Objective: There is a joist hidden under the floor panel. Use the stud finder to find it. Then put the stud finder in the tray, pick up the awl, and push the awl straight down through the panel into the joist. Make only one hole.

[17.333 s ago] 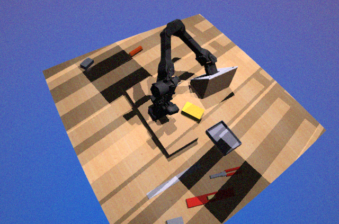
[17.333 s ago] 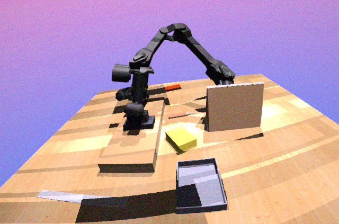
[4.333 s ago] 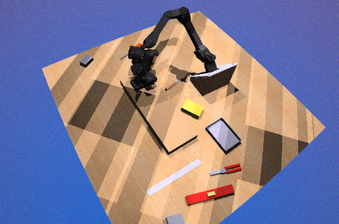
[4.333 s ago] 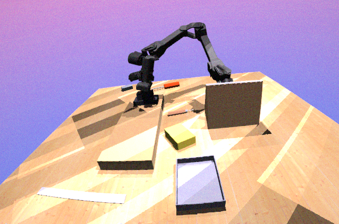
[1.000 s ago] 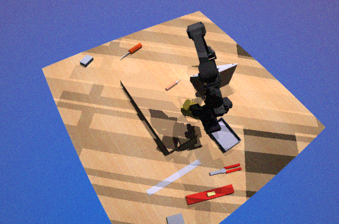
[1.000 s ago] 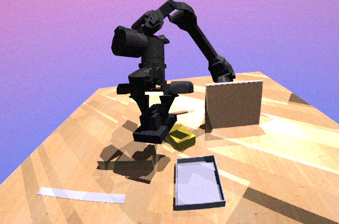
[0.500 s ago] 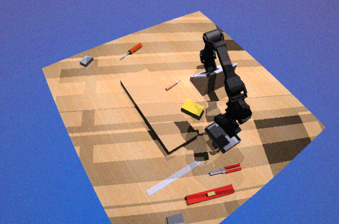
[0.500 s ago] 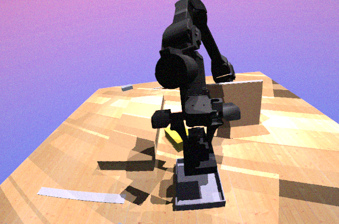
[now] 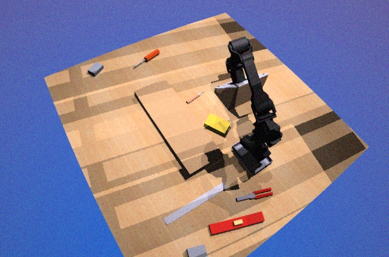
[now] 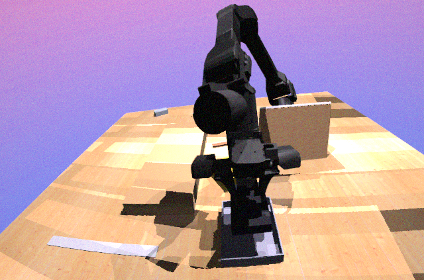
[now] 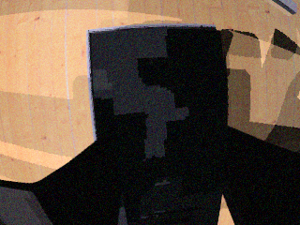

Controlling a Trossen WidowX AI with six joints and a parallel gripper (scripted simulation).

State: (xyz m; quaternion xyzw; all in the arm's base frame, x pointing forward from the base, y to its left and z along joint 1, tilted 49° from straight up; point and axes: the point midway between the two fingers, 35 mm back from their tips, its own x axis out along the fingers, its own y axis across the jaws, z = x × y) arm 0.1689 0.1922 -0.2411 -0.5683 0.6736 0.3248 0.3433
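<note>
Right now the grey tray is 10 mm to the right of my gripper tip and 80 mm below it. From my gripper tip the other things lie so: stud finder: 20 mm to the right, 20 mm above; yellow block: 40 mm ahead, 230 mm to the right, 80 mm below; red level: 270 mm ahead, 180 mm to the left, 80 mm below.
</note>
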